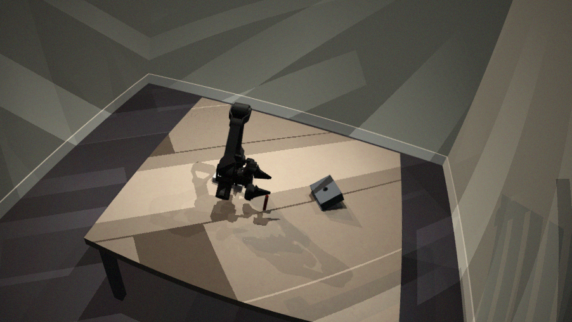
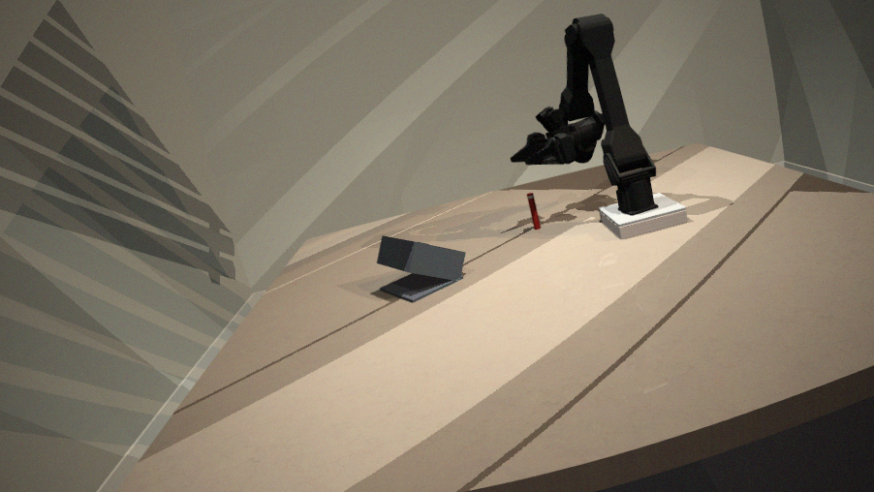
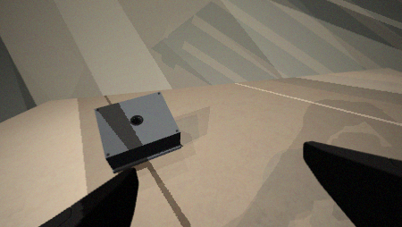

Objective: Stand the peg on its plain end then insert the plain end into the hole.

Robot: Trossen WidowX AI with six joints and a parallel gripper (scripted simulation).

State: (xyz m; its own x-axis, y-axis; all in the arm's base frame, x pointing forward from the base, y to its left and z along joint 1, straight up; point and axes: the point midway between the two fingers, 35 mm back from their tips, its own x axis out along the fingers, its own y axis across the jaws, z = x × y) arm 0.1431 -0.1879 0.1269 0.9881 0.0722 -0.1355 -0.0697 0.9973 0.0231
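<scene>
The red peg is 100 mm below my gripper tip, 10 mm to the left of it and 10 mm behind it. From my gripper tip the other things lie so: dark flat foot: 280 mm ahead, 150 mm to the left, 150 mm below; then sloped panel: 260 mm ahead, 140 mm to the left, 100 mm below.
</scene>
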